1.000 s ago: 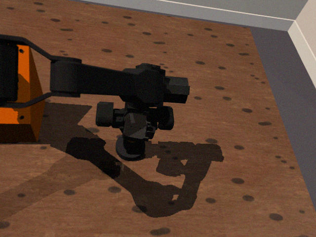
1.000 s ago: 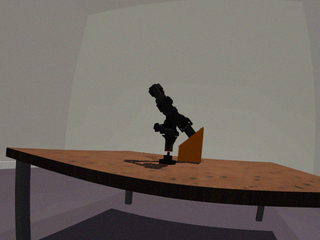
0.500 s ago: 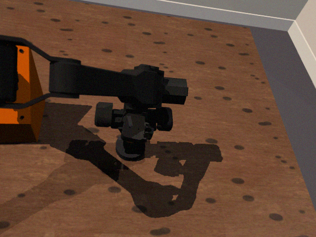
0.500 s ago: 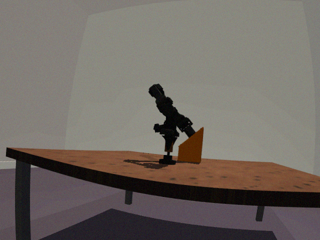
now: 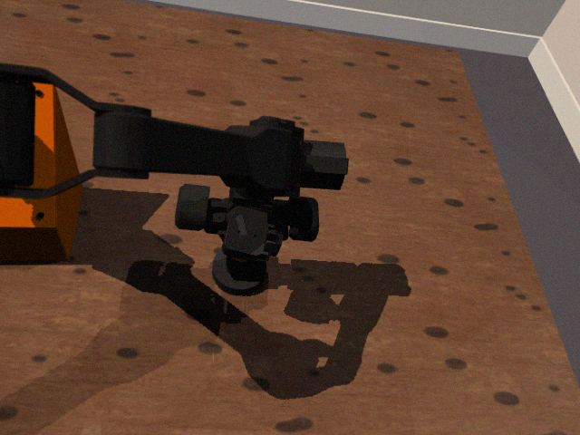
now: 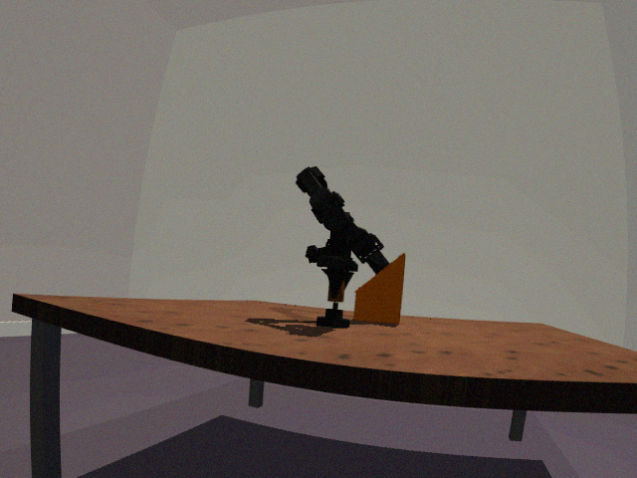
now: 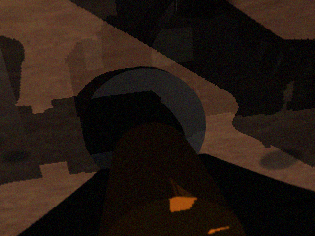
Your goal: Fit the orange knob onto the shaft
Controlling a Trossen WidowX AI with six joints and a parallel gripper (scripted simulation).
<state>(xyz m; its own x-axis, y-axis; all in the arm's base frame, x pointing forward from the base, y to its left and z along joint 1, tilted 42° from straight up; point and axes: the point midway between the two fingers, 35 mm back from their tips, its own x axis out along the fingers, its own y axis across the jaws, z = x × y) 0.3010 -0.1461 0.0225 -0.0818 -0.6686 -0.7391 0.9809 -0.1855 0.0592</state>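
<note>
Now: the knob 2 cm above my gripper tip. From my gripper tip the other things lie so: dark pedestal (4 cm below).
</note>
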